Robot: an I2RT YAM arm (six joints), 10 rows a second.
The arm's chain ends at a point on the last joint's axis. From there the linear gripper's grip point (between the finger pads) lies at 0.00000 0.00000 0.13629 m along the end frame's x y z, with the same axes.
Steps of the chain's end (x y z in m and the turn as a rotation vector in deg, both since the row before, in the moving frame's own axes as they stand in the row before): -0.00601, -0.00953, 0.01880, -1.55, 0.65, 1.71; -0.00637, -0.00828, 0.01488, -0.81, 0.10, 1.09; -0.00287, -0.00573, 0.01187, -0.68, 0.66, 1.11; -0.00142, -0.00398, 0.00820, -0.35, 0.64, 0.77; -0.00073, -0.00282, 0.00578, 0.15, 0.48, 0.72; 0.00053, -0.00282, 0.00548, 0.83, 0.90, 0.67; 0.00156, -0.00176, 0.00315, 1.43, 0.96, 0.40; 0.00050, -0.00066, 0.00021, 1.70, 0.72, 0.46
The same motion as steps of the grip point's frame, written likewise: -0.00452, -0.00582, 0.01874, -1.55, 0.65, 1.71; -0.00615, -0.00635, 0.01487, -0.81, 0.10, 1.09; -0.00132, -0.00410, 0.01185, -0.68, 0.66, 1.11; 0.00010, -0.00314, 0.00819, -0.35, 0.64, 0.77; 0.00041, -0.00317, 0.00577, 0.15, 0.48, 0.72; 0.00268, -0.00478, 0.00545, 0.83, 0.90, 0.67; 0.00386, -0.00515, 0.00309, 1.43, 0.96, 0.40; 0.00223, -0.00470, 0.00014, 1.70, 0.72, 0.46
